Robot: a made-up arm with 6 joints.
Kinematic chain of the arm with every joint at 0, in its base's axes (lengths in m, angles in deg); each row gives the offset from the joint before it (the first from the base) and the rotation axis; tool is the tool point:
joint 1: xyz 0 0 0.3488 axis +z
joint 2: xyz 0 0 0 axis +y
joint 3: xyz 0 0 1.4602 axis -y
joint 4: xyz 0 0 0 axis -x
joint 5: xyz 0.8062 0 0 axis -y
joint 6: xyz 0 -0.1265 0 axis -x
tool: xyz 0 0 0
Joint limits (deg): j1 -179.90..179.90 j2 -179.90..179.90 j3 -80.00..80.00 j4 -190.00..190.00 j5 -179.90..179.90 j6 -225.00..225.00
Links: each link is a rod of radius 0.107 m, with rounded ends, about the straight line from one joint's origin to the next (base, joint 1, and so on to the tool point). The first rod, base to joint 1, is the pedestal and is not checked.
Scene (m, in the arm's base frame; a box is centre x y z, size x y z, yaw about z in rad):
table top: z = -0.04
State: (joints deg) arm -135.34 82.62 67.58 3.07 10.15 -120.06
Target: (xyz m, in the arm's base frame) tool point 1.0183 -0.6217 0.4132
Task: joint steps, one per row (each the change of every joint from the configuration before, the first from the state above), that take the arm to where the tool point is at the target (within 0.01 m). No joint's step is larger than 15 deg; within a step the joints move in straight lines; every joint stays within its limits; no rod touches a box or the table.
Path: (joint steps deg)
1: 13.72 -3.66 -12.59 -2.33 0.00 0.00
2: 13.73 -3.65 -12.59 -2.34 0.00 0.00
3: 13.72 -3.66 -12.59 -2.33 0.00 0.00
4: 13.73 -3.65 -12.59 -2.34 0.00 0.00
5: 13.72 -3.66 -12.59 -2.33 0.00 0.00
6: 13.73 -3.66 -12.59 -2.34 0.00 0.00
7: 13.72 -3.65 -12.60 -2.33 0.00 0.00
8: 13.73 -3.66 -12.59 -2.34 0.00 0.00

